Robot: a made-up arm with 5 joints.
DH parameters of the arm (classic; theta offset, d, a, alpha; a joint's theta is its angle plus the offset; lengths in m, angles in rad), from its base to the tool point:
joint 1: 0 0.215 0 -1.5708
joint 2: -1.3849 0 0.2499 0
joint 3: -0.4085 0 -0.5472 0
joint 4: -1.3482 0 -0.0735 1.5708
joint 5: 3.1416 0.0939 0 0
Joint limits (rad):
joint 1: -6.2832..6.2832
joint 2: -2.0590..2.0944
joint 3: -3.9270..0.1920
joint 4: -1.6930..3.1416
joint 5: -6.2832..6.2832
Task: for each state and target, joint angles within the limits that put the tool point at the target. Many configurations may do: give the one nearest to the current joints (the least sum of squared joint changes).
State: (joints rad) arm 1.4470 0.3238 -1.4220 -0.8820 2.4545
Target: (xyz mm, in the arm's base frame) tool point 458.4 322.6 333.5
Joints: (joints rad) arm 0.6132 -0.0354 -0.8523 -1.3105 2.4545
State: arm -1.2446 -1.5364 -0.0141 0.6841 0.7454
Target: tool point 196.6 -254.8 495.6
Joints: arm -0.9136 -1.9495 -0.0076 0.9198 0.7454
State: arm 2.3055 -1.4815 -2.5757 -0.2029 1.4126
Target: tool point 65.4 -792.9 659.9
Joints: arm 1.6531 -1.3002 -2.6067 0.1440 1.4126
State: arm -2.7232 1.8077 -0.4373 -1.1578 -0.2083
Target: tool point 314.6 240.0 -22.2
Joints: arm -2.4899 2.0944 -0.2312 -0.8621 -0.2083
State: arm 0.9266 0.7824 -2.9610 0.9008 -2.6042
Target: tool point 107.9 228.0 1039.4
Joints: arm 1.1288 0.6005 -3.4982 0.9841 -2.6042
